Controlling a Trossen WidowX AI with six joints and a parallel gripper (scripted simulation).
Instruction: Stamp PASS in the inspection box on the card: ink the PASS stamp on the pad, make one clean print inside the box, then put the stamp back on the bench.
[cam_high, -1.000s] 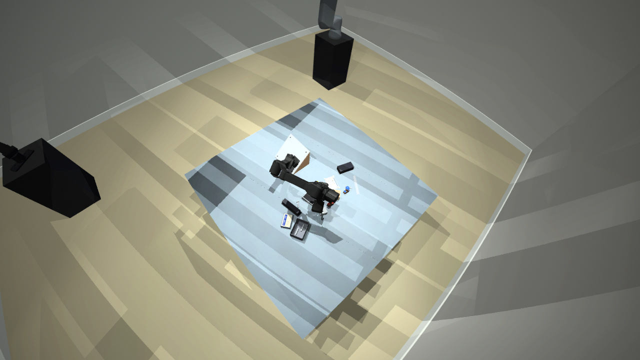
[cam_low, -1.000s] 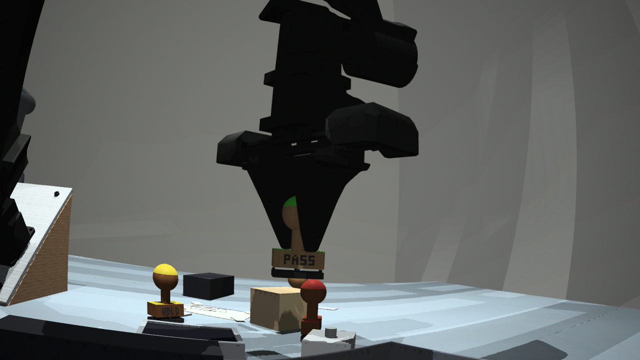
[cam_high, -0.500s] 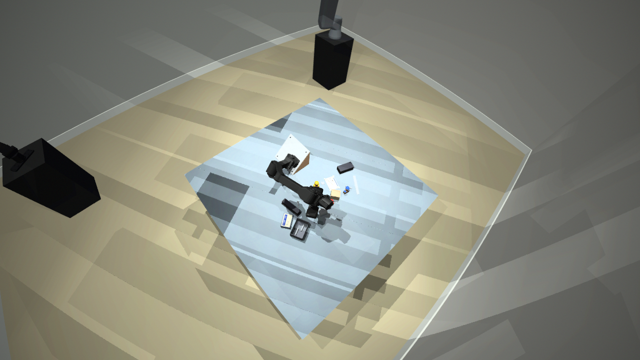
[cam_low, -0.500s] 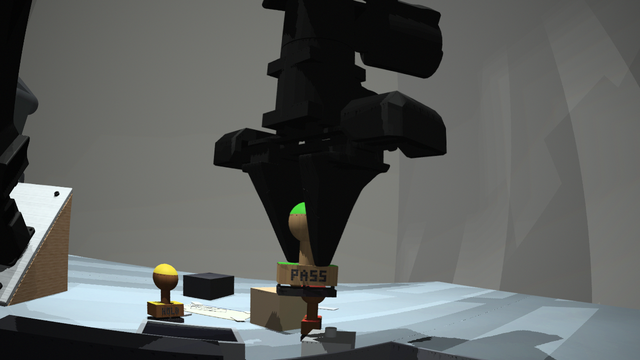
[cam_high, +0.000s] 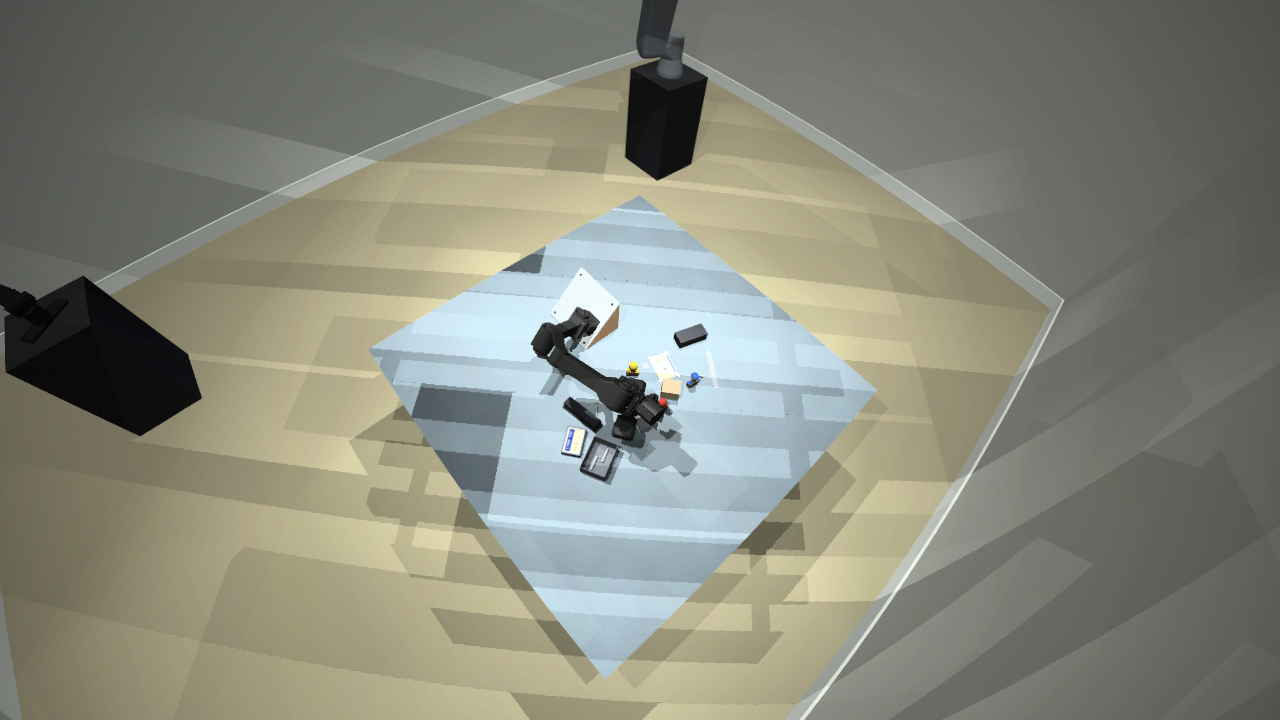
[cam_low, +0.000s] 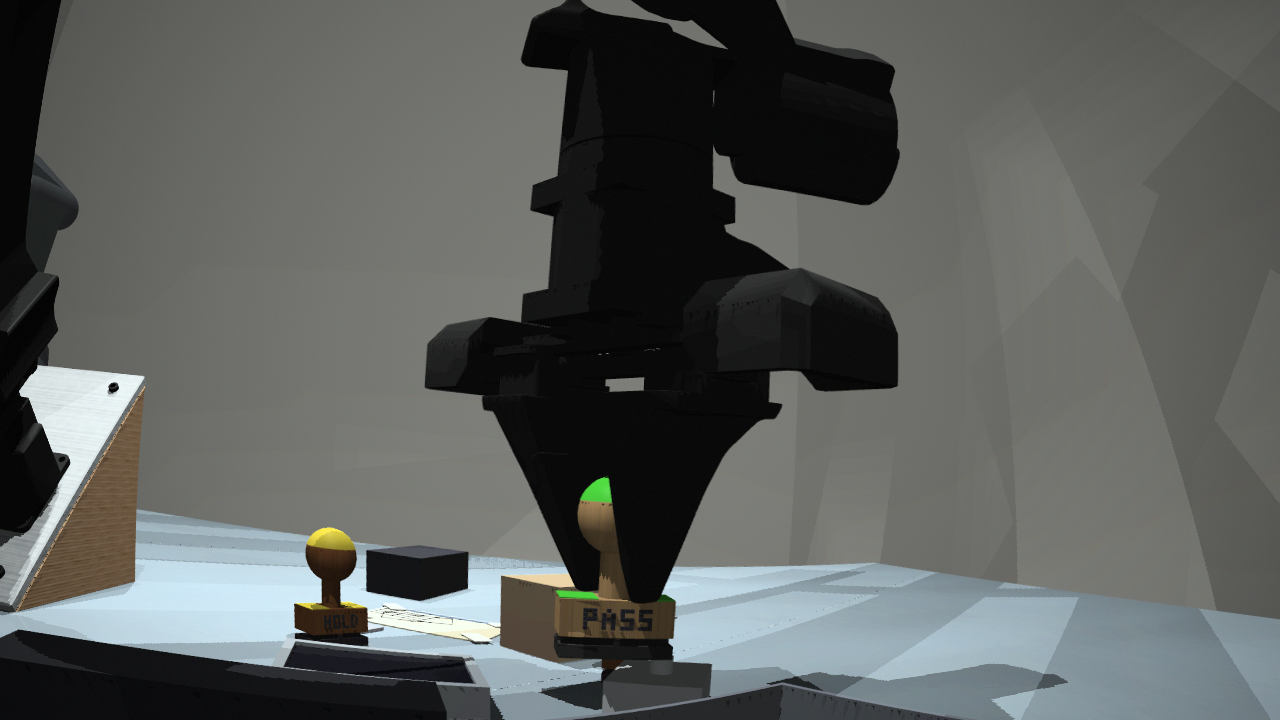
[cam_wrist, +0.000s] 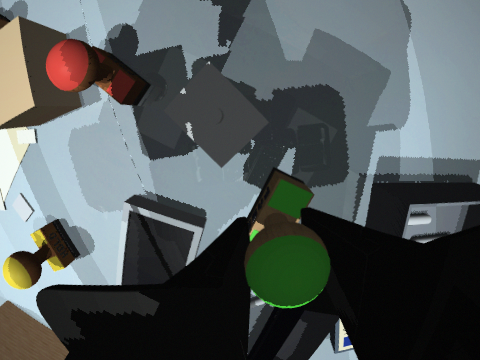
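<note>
Now: the grey block 3 cm ahead of my gripper tip, 5 cm to the left of it and 4 cm below it. Also, from my gripper tip: red-knobbed stamp (2 cm ahead, 12 cm to the left, 4 cm below); dark ink pad (9 cm behind, 5 cm to the left, 6 cm below); green-edged stamp (right at my gripper tip).
</note>
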